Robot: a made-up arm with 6 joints. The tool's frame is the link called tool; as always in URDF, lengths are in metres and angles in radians. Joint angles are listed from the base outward.
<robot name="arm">
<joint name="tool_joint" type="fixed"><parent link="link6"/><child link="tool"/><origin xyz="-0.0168 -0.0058 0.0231" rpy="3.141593 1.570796 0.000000"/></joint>
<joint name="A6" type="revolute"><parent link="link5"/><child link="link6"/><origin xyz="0.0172 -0.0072 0.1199" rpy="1.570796 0.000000 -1.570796"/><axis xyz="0 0 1"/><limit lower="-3.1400" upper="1.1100"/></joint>
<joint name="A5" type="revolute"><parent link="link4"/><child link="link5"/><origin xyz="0.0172 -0.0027 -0.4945" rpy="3.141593 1.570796 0.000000"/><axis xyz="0 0 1"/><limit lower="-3.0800" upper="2.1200"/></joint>
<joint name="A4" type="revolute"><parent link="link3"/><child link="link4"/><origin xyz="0.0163 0.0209 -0.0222" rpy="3.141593 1.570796 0.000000"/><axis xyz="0 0 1"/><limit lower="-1.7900" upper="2.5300"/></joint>
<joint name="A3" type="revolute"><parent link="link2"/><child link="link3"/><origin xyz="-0.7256 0.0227 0.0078" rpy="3.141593 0.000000 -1.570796"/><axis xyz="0 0 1"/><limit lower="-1.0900" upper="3.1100"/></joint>
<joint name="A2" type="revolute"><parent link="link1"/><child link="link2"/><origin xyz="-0.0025 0.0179 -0.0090" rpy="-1.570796 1.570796 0.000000"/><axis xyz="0 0 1"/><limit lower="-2.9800" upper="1.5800"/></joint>
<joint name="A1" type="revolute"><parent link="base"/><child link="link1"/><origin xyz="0.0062 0.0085 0.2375"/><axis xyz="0 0 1"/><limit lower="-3.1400" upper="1.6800"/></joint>
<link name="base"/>
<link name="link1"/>
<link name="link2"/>
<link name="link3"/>
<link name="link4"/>
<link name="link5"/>
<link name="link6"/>
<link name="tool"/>
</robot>
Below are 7 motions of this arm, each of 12 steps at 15 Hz.
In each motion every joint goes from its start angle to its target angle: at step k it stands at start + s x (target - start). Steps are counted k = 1, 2, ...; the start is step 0. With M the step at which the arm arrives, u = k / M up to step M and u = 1 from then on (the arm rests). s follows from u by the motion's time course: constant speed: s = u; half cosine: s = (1 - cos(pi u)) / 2; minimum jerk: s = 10 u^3 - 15 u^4 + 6 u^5.
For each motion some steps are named. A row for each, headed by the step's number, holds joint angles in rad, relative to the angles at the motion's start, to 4 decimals.
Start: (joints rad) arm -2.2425 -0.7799 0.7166 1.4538 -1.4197 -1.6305
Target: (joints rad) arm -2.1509 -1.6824 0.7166 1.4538 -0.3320 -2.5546
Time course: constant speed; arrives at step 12
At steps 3, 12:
3: 0.0229 -0.2256 0.0000 0.0000 0.2719 -0.2310
12: 0.0916 -0.9025 0.0000 0.0000 1.0877 -0.9241

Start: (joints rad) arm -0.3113 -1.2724 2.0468 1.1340 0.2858 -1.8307
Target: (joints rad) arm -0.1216 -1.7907 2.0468 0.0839 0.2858 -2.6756
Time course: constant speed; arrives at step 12
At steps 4, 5, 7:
4: 0.0632 -0.1728 0.0000 -0.3500 0.0000 -0.2816
5: 0.0790 -0.2160 0.0000 -0.4375 0.0000 -0.3520
7: 0.1107 -0.3023 0.0000 -0.6126 0.0000 -0.4929

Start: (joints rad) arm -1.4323 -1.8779 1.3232 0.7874 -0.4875 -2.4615
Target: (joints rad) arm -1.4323 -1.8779 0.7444 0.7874 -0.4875 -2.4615
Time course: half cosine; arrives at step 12
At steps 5, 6, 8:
5: 0.0000 0.0000 -0.2145 0.0000 0.0000 0.0000
6: 0.0000 0.0000 -0.2894 0.0000 0.0000 0.0000
8: 0.0000 0.0000 -0.4341 0.0000 0.0000 0.0000

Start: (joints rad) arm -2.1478 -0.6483 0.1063 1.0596 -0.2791 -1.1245
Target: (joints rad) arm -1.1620 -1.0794 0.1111 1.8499 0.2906 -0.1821
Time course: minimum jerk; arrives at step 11
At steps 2, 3, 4, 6, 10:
2: 0.0443 -0.0194 0.0002 0.0355 0.0256 0.0423
3: 0.1271 -0.0556 0.0006 0.1019 0.0734 0.1215
4: 0.2531 -0.1107 0.0012 0.2029 0.1462 0.2419
6: 0.5765 -0.2521 0.0028 0.4621 0.3331 0.5511
10: 0.9794 -0.4283 0.0048 0.7851 0.5660 0.9363

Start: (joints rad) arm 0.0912 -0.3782 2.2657 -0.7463 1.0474 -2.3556
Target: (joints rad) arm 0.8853 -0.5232 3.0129 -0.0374 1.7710 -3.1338
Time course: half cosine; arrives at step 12
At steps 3, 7, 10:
3: 0.1163 -0.0212 0.1094 0.1038 0.1060 -0.1140
7: 0.4998 -0.0913 0.4703 0.4462 0.4554 -0.4898
10: 0.7409 -0.1353 0.6971 0.6614 0.6751 -0.7261

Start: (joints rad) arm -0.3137 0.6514 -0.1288 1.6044 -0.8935 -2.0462
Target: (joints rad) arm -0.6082 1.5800 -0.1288 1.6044 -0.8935 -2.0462
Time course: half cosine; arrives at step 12
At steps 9, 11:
9: -0.2514 0.7926 0.0000 0.0000 0.0000 0.0000
11: -0.2895 0.9128 0.0000 0.0000 0.0000 0.0000

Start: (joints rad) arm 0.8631 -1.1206 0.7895 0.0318 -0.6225 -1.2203
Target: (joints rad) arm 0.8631 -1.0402 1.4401 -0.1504 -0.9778 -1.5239
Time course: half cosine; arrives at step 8
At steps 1, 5, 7, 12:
1: 0.0000 0.0031 0.0248 -0.0069 -0.0135 -0.0116
5: 0.0000 0.0556 0.4498 -0.1260 -0.2456 -0.2099
7: 0.0000 0.0773 0.6258 -0.1753 -0.3418 -0.2920
12: 0.0000 0.0804 0.6506 -0.1822 -0.3553 -0.3036

